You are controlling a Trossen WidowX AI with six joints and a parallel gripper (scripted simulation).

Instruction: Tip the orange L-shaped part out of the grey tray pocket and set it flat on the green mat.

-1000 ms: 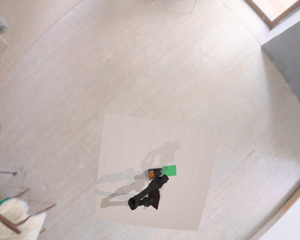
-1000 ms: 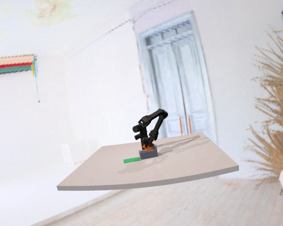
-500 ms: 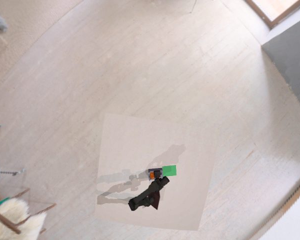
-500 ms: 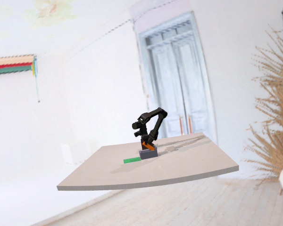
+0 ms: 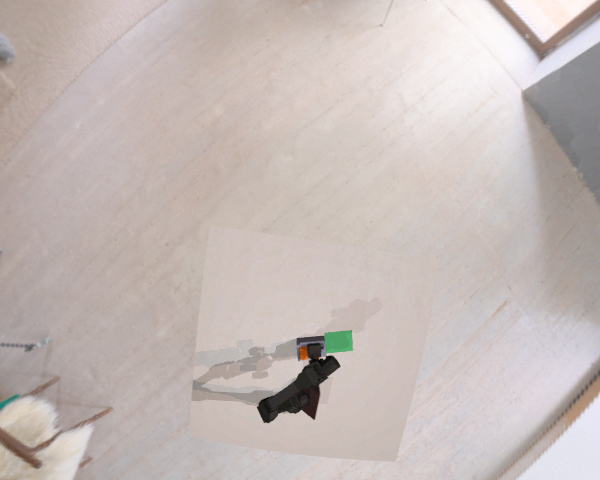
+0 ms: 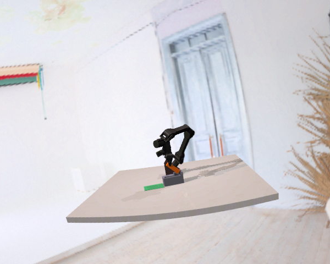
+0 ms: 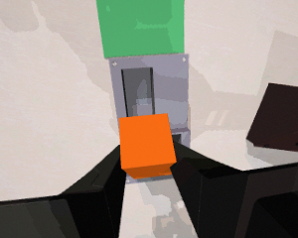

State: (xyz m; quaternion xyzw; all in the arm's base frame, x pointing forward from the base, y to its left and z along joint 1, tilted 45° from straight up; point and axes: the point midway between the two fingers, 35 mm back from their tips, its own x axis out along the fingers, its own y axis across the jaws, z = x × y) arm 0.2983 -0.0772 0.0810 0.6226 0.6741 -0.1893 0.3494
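Now: the green mat 2 cm ahead of my gripper tip, 15 cm to the right of it and 16 cm below it. From my gripper tip the other things lie so: orange L-shaped part (2 cm behind, 3 cm to the left, 3 cm below).
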